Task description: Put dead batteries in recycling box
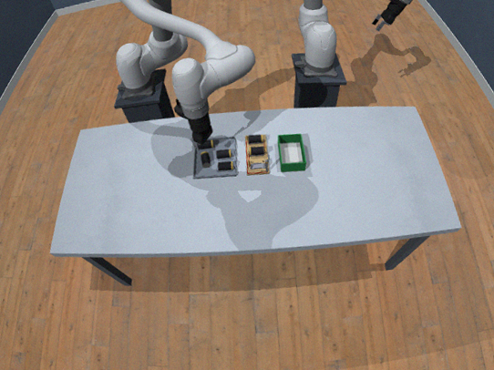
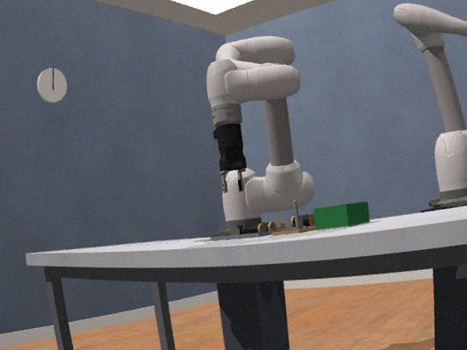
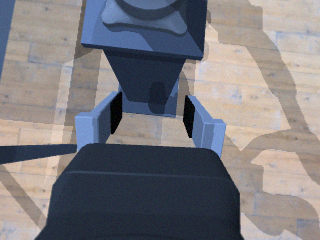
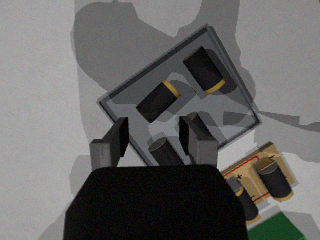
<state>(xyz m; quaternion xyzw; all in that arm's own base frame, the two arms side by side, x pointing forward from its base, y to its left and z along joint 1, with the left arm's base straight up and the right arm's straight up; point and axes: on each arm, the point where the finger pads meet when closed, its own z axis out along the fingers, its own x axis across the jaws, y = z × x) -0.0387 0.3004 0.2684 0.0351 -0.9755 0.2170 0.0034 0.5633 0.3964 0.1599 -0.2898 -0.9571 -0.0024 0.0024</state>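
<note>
My right hand is 160 mm above the grey tray, 40 mm to the right of it and 30 mm past it. Also, from my right hand: green recycling box (360 mm to the left, 140 mm below, 10 mm ahead).
</note>
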